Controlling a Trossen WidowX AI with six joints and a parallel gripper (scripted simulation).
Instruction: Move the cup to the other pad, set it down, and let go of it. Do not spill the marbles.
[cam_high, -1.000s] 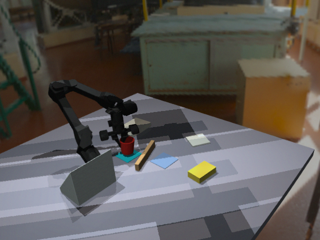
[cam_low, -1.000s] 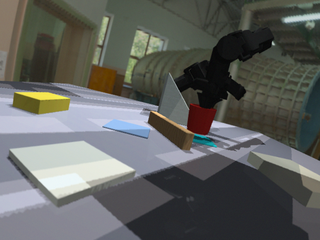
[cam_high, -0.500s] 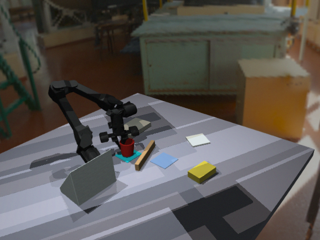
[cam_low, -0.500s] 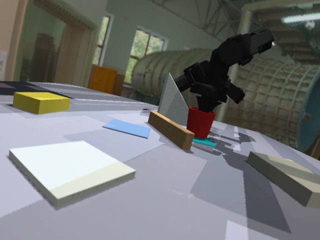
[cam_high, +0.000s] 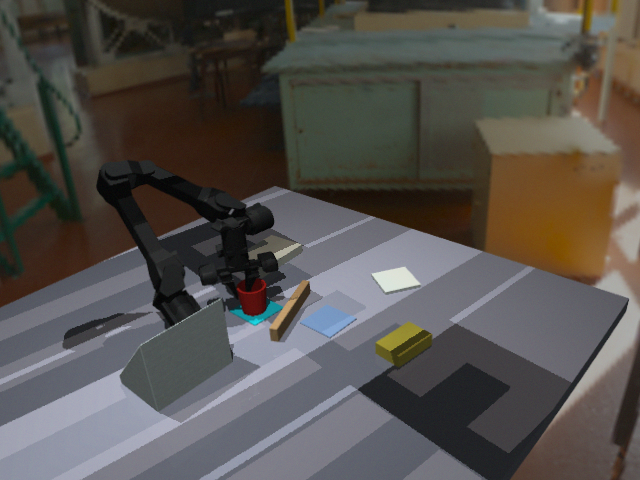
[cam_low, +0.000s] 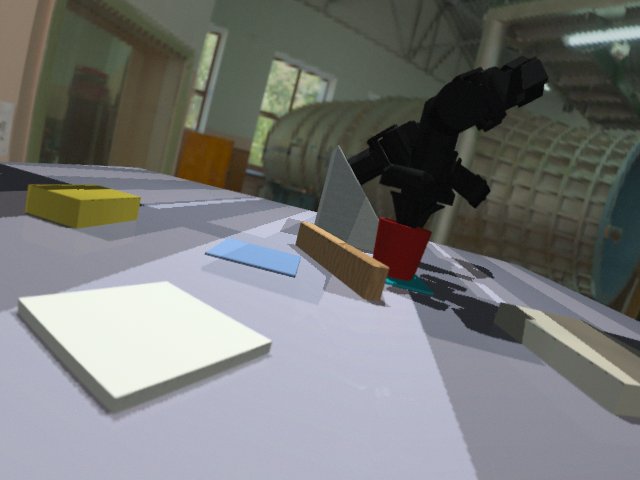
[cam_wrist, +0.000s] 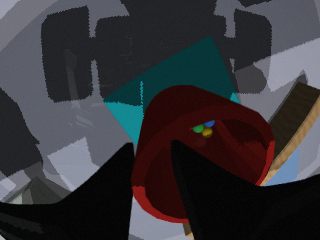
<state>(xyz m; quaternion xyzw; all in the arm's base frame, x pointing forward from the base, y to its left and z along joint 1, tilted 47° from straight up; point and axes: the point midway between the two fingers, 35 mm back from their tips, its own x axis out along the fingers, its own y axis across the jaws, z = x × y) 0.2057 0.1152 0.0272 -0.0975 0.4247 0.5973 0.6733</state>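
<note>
Right now my gripper tip is 2 cm short of the red cup, 2 cm to the left of it and 1 cm above it. Round my gripper tip: bright cyan pad (3 cm ahead, 1 cm to the right, 5 cm below); then wooden bar (7 cm ahead, 10 cm to the right, 4 cm below); then dull blue pad (11 cm ahead, 19 cm to the right, 5 cm below).
</note>
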